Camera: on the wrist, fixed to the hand. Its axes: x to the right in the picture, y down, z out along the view.
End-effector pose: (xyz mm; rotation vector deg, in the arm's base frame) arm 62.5 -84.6 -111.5 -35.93 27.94 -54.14
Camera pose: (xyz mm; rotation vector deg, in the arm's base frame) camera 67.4 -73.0 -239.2 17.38 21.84 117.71
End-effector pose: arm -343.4 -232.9 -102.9 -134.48 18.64 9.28
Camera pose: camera -361.6 -359.9 -106.7 -18.63 -146.51 -93.59
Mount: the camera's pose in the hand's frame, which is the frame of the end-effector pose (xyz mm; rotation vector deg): 6.9 95.0 -86.0 -2.90 -31.54 174.19
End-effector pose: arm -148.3 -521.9 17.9 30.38 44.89 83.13
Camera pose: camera -275.9 -519.6 31.1 -60.86 47.05 -83.93
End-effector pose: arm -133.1 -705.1 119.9 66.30 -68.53 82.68
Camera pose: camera -236.9 -631.0 105.3 48.01 73.58 -48.15
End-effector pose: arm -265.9 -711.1 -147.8 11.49 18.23 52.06
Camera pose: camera -362.6 -645.4 -200.7 -31.63 37.34 -126.50
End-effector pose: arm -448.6 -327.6 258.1 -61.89 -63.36 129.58
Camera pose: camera -387.2 -339.2 146.0 30.97 -38.50 -33.54
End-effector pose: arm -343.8 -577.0 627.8 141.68 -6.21 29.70
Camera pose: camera -385.1 -604.4 746.2 -2.22 158.15 -21.90
